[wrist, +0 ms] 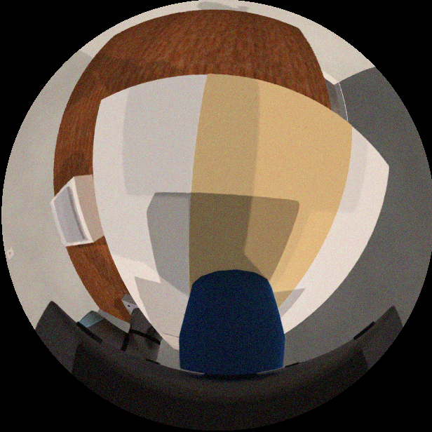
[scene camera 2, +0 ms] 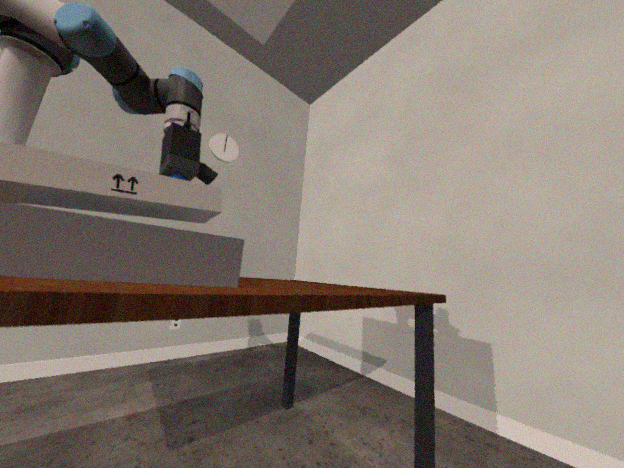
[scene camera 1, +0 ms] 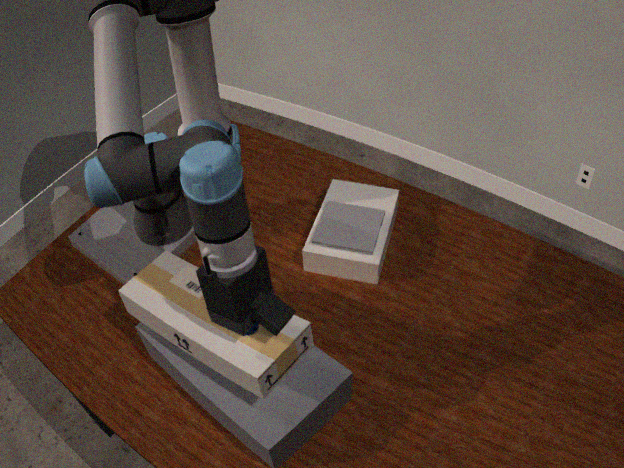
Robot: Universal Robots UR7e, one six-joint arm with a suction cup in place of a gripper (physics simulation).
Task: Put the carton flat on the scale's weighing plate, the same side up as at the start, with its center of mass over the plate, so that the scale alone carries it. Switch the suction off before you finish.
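Places are measured from the arm's base along level axes (x back, y right, z up), in centimetres.
Pixels of known places: hand, tool point: [scene camera 1: 248, 332]; arm's base, link origin: [scene camera 1: 164, 222].
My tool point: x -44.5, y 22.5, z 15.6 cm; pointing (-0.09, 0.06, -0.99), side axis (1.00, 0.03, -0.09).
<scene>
For each thing: its middle in the pictures, then the offset to it from my tool point. Level surfaces: height alone.
- carton, body centre: [scene camera 1: 207, 317] [scene camera 2: 125, 193] dx +8.9, dy +0.2, dz -2.4 cm
- white scale, body centre: [scene camera 1: 354, 225] dx +4.9, dy -42.7, dz -15.0 cm
- grey block, body centre: [scene camera 1: 239, 365] [scene camera 2: 138, 254] dx +4.6, dy +0.0, dz -14.0 cm
- wooden table, surface height: dz -18.9 cm
The carton [scene camera 1: 201, 337] [scene camera 2: 75, 176] [wrist: 150, 150] is long and white with tan tape. Its up arrows point upward, and it hangs roughly level a little above a grey block. My suction gripper [scene camera 1: 249, 328] [scene camera 2: 177, 176] [wrist: 231, 325] has its blue cup on the carton's taped top, toward the end away from the arm base, and holds it. The white scale [scene camera 1: 340, 264] [wrist: 89, 200] stands apart from the carton. Its grey weighing plate [scene camera 1: 350, 226] [wrist: 69, 215] bears nothing. The scale does not show in scene camera 2.
The grey block [scene camera 1: 302, 392] [scene camera 2: 126, 251] lies under the carton on the wooden table [scene camera 1: 453, 327] [scene camera 2: 327, 294], near one table edge. The arm's grey base plate [scene camera 1: 108, 251] is behind the carton. Walls stand beyond the table.
</scene>
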